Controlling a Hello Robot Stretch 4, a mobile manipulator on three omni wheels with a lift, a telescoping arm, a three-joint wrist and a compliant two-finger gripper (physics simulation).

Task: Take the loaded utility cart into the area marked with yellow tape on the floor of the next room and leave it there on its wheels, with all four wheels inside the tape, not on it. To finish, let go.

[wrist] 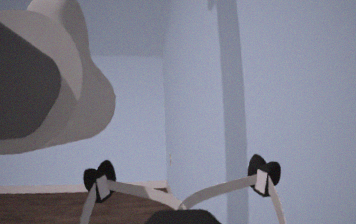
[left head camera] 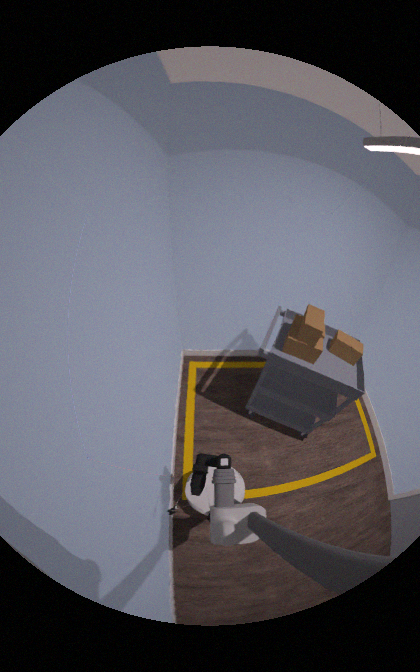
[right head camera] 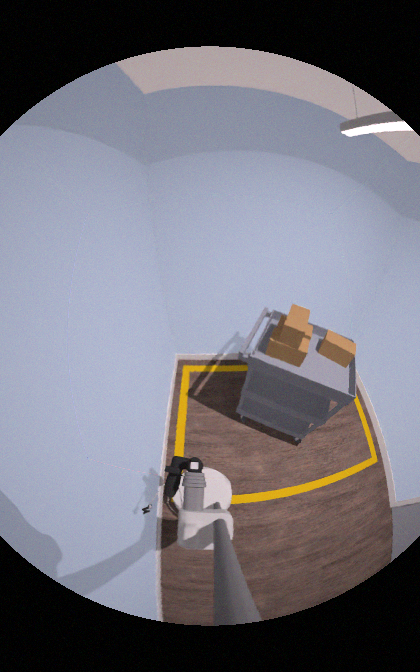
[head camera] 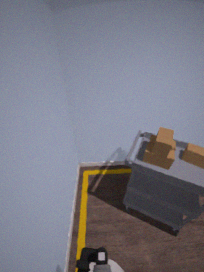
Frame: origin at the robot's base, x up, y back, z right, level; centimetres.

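Seen in the pictures: gripper, between the fingertips: (wrist: pixel 181 172).
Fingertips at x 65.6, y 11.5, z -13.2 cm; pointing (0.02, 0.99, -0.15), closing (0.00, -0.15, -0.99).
A point is followed by its place in that frame.
The grey utility cart (head camera: pixel 160 192) @(z 57.0, x 44.4, y -61.3 cm) (left head camera: pixel 300 382) (right head camera: pixel 287 387) stands upright and at an angle to the yellow tape (head camera: pixel 83 215) @(z -20.8, x -2.7, y -59.9 cm) (left head camera: pixel 189 425) (right head camera: pixel 181 425). Its two near wheels are on the wood floor inside the tape. The far wheels are hidden, so I cannot tell where they stand relative to the tape. Brown boxes (head camera: pixel 159 152) @(z 44.5, x 90.9, y -69.1 cm) (left head camera: pixel 302 350) (right head camera: pixel 287 352) are stacked on the cart's top by the handle end, and a single box (head camera: pixel 194 155) @(z 75.9, x 85.7, y -69.3 cm) (left head camera: pixel 346 347) (right head camera: pixel 338 348) lies towards the other end. My gripper (wrist: pixel 181 172) @(z -13.2, x 65.6, y 11.5 cm) is open and empty, apart from the cart, facing a wall.
A blue wall (head camera: pixel 30 150) @(z -33.0, x 114.0, y -50.2 cm) (left head camera: pixel 120 350) (right head camera: pixel 105 350) runs close along my left side and meets another behind the cart. My white base (left head camera: pixel 232 485) (right head camera: pixel 217 487) overlaps the near left corner of the tape. A wall corner (left head camera: pixel 400 496) (right head camera: pixel 400 504) shows at the right.
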